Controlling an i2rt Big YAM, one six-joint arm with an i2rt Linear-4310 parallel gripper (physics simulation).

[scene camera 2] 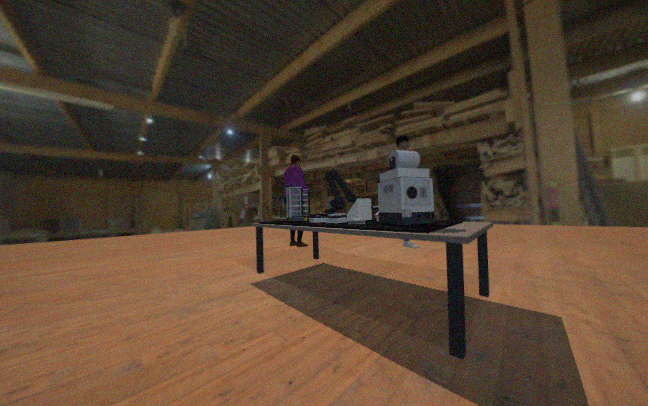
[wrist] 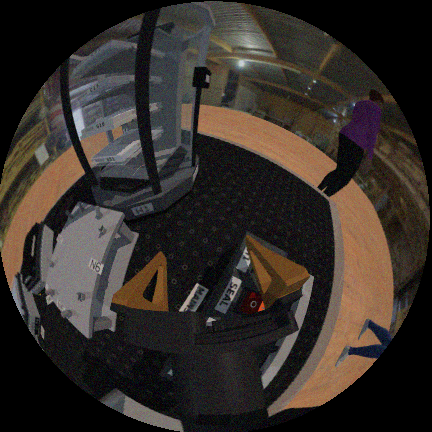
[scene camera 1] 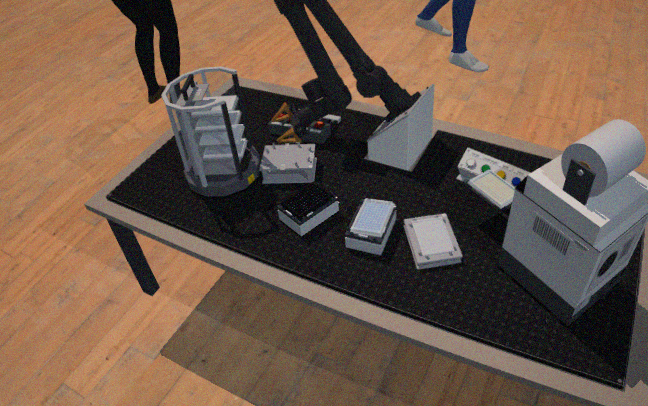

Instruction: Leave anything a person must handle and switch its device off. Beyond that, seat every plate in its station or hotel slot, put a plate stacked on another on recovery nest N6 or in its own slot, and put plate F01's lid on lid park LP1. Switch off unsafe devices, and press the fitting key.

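Places are measured from the arm's base along level axes (x left, y ahead, z down), in metres.
Pixels of known places: gripper, fingertip midpoint: (wrist: 202, 247) (scene camera 1: 274, 131); arm's base at its link origin: (scene camera 2: 359, 204) (scene camera 1: 404, 108).
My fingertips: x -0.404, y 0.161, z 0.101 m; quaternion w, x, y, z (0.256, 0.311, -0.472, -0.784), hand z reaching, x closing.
Ahead of a thing's pixels: the offset from my fingertips to its top centre. "spot": to the spot under its first point.
My gripper (scene camera 1: 285, 125) (wrist: 202, 247) is open and empty, low over the switch strip @(spot: dx +0.135, dy -0.050, dz +0.007 m) (scene camera 1: 316, 134) with SEAL and MAINS labels. One red rocker @(spot: dx +0.022, dy -0.074, dz -0.009 m) (wrist: 252, 302) shows beside the right finger; the hand hides others. Recovery nest N6 @(dx +0.134, dy +0.115, dz -0.033 m) (scene camera 1: 289, 159) (wrist: 82, 265) has a bare pegged top. Plate hotel H1 (scene camera 1: 215, 189) (wrist: 170, 194) holds several plates, one low down @(dx -0.039, dy +0.205, dz -0.064 m) (wrist: 117, 152). A black plate @(dx +0.299, dy +0.262, dz -0.026 m) (scene camera 1: 308, 202), a bluish plate @(dx +0.497, dy +0.245, dz -0.035 m) (scene camera 1: 373, 216) and a white plate-like piece @(dx +0.656, dy +0.207, dz +0.009 m) (scene camera 1: 434, 236) sit on low stations. A pale yellowish plate @(dx +0.769, dy +0.049, dz -0.082 m) (scene camera 1: 494, 188) lies by the button panel @(dx +0.736, dy -0.103, dz -0.041 m) (scene camera 1: 469, 170). Lid identities are unreadable.
A large grey-white machine with a roll @(dx +1.003, dy +0.168, dz -0.413 m) (scene camera 1: 545, 240) (scene camera 2: 406, 195) stands at the table's right end. The arm's wedge-shaped base (scene camera 1: 407, 140) (scene camera 2: 360, 210) stands at the back. A person in purple (scene camera 2: 294, 176) (wrist: 362, 122) and one in blue trousers (scene camera 1: 462, 25) stand behind the table.
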